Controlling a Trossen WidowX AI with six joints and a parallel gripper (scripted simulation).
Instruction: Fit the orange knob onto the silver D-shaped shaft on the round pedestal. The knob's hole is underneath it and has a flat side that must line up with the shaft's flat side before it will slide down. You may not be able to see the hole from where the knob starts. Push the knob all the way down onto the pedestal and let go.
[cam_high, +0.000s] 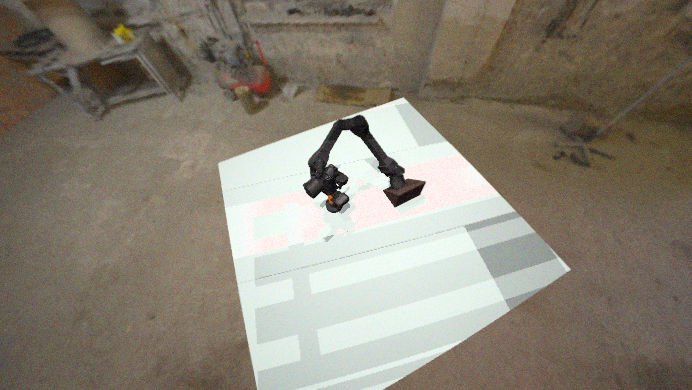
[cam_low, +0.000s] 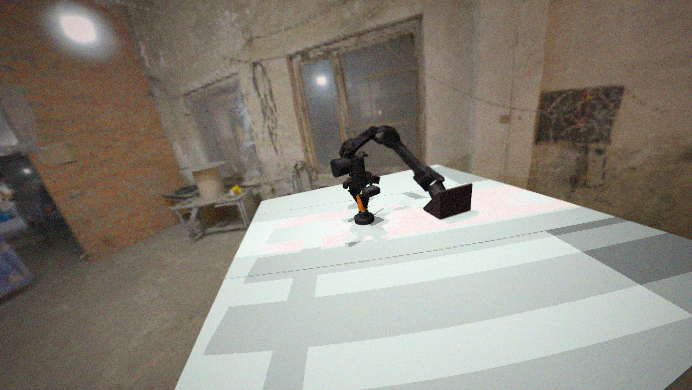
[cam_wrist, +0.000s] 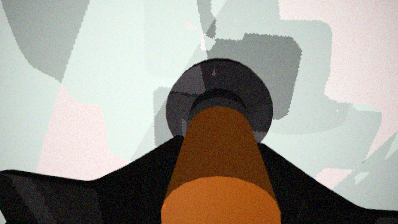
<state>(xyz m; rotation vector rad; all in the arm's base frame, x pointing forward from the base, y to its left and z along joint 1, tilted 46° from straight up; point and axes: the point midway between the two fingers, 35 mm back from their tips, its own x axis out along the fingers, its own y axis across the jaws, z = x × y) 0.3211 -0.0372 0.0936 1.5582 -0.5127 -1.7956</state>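
Right now my gripper tip is 3 cm above the round pedestal. Round my gripper tip: orange knob 3 cm above.
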